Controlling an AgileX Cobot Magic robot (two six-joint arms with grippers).
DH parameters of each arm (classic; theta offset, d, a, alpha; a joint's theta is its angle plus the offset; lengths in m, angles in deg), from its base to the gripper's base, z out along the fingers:
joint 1: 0 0.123 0 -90
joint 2: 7.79 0 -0.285 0
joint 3: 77.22 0 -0.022 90
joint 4: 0 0.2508 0 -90
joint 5: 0 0 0.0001 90
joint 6: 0 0.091 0 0
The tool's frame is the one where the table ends.
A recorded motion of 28 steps. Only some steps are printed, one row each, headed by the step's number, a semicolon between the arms.
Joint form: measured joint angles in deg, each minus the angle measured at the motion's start. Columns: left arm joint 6, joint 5, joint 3, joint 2, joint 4, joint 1; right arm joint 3, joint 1, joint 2, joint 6, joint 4, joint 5.
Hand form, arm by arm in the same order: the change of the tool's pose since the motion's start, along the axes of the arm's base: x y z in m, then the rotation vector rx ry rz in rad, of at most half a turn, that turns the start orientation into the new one. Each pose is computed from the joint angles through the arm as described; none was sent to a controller.
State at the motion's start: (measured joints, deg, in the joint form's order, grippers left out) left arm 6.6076 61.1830 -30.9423 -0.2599 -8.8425 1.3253; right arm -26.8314 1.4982 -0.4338 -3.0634 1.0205 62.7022
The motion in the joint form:
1: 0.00 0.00 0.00 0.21 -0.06 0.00; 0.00 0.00 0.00 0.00 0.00 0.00
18: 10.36 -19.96 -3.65 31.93 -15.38 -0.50; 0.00 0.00 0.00 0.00 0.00 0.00
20: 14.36 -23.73 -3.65 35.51 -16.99 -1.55; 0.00 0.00 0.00 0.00 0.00 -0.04
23: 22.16 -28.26 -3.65 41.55 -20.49 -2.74; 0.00 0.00 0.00 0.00 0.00 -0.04
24: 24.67 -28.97 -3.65 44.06 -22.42 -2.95; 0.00 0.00 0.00 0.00 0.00 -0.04
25: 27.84 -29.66 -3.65 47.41 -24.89 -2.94; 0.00 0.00 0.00 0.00 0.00 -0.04
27: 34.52 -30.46 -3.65 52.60 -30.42 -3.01; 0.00 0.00 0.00 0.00 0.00 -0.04
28: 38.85 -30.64 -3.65 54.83 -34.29 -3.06; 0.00 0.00 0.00 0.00 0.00 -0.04
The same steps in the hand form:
1: 0.0006 -0.0001 0.0001 -0.0009 0.0036 -0.0006; 0.0000 0.0000 0.0000 0.0000 0.0000 0.0000
18: 0.1119 -0.0107 0.0272 -0.1280 0.1167 -0.0993; 0.0000 0.0000 0.0000 0.0000 0.0000 0.0000
20: 0.1267 -0.0121 0.0257 -0.0985 0.1041 -0.1264; 0.0000 0.0000 0.0001 0.0000 -0.0007 0.0000
23: 0.1500 -0.0152 0.0190 -0.0448 0.1083 -0.1762; 0.0000 0.0000 0.0001 0.0000 -0.0007 0.0000
24: 0.1585 -0.0169 0.0143 -0.0427 0.1301 -0.1935; 0.0000 0.0000 0.0001 0.0000 -0.0007 0.0000
25: 0.1696 -0.0184 0.0071 -0.0418 0.1633 -0.2109; 0.0000 0.0000 0.0001 0.0000 -0.0007 0.0000
27: 0.1858 -0.0221 -0.0047 -0.0456 0.2075 -0.2515; 0.0000 0.0000 0.0001 0.0000 -0.0007 0.0000
28: 0.1926 -0.0247 -0.0095 -0.0528 0.2185 -0.2785; 0.0000 0.0000 0.0001 0.0000 -0.0007 0.0000

